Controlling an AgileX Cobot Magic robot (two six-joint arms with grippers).
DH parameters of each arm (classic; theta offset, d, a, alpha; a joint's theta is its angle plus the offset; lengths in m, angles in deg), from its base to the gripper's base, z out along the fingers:
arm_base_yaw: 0 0.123 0 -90
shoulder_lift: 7.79 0 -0.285 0
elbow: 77.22 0 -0.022 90
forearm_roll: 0 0.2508 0 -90
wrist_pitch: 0 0 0.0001 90
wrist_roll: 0 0.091 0 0
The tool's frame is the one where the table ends.
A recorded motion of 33 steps. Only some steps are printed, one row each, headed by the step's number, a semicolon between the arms.
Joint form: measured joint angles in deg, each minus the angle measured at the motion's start. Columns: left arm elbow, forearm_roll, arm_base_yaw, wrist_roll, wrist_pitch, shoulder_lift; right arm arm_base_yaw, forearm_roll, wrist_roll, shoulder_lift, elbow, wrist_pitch.
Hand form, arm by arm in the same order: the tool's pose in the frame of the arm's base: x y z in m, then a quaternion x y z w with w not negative. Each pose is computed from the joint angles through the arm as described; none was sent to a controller.
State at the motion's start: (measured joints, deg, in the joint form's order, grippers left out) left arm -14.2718 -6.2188 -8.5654 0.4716 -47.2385 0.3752; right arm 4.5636 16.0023 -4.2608 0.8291 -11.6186 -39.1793
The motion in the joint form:
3: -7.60 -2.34 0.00 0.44 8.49 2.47; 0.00 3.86 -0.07 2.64 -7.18 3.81
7: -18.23 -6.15 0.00 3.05 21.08 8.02; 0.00 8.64 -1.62 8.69 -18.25 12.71
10: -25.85 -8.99 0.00 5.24 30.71 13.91; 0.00 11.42 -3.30 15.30 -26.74 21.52
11: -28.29 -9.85 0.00 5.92 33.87 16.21; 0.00 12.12 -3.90 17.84 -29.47 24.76
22: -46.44 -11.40 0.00 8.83 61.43 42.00; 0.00 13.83 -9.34 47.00 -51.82 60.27
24: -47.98 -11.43 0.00 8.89 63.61 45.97; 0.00 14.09 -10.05 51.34 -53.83 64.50
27: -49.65 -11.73 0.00 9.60 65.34 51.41; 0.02 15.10 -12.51 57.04 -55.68 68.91
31: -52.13 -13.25 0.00 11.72 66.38 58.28; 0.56 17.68 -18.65 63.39 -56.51 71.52
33: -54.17 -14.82 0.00 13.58 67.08 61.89; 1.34 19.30 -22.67 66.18 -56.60 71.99
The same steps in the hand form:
3: -0.0165 0.0110 0.3781 -0.03950 0.23886 -0.11015 0.96398; 0.0019 -0.0178 0.3585 0.11393 0.30029 0.10684 0.94097
7: -0.0114 0.0104 0.4175 -0.04253 0.30301 -0.11978 0.94447; 0.0044 -0.0166 0.4031 0.12265 0.33215 0.13877 0.92486
10: 0.0032 0.0064 0.4436 -0.03578 0.36772 -0.12745 0.92047; 0.0194 -0.0112 0.4342 0.11284 0.38681 0.15746 0.90158
11: 0.0105 0.0043 0.4514 -0.03184 0.39170 -0.13008 0.91029; 0.0272 -0.0085 0.4432 0.10646 0.41020 0.16224 0.89111
22: 0.1260 -0.0258 0.4767 0.03263 0.64364 -0.13253 0.75306; 0.1538 0.0287 0.4702 -0.00431 0.69423 0.18054 0.69673
24: 0.1469 -0.0300 0.4722 0.03719 0.67303 -0.13240 0.72671; 0.1751 0.0336 0.4630 -0.01774 0.73054 0.18340 0.65754
27: 0.1761 -0.0354 0.4633 0.04325 0.70669 -0.12940 0.69424; 0.2036 0.0398 0.4486 -0.03928 0.77199 0.18349 0.60731
31: 0.2120 -0.0420 0.4524 0.05158 0.73754 -0.12694 0.66125; 0.2352 0.0482 0.4264 -0.07778 0.80529 0.17952 0.55967
33: 0.2298 -0.0459 0.4493 0.05810 0.74896 -0.12806 0.64752; 0.2483 0.0544 0.4152 -0.10396 0.81463 0.17775 0.54219

